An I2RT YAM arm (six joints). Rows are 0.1 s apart.
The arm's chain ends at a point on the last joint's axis. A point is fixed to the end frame.
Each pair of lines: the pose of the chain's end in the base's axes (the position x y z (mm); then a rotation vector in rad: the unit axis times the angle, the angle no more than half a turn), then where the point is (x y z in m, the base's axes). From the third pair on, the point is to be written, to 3 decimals.
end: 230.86, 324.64, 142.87, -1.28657, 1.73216, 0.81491
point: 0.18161 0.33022 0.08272
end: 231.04, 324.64, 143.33, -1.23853, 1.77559, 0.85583
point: 0.17881 0.33258 0.08602
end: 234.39, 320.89, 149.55, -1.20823, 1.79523, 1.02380
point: 0.176 0.330 0.099
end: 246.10, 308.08, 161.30, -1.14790, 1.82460, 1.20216
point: 0.181 0.319 0.120
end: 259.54, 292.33, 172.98, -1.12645, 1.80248, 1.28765
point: 0.193 0.304 0.135
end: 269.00, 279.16, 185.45, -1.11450, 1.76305, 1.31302
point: 0.202 0.292 0.147
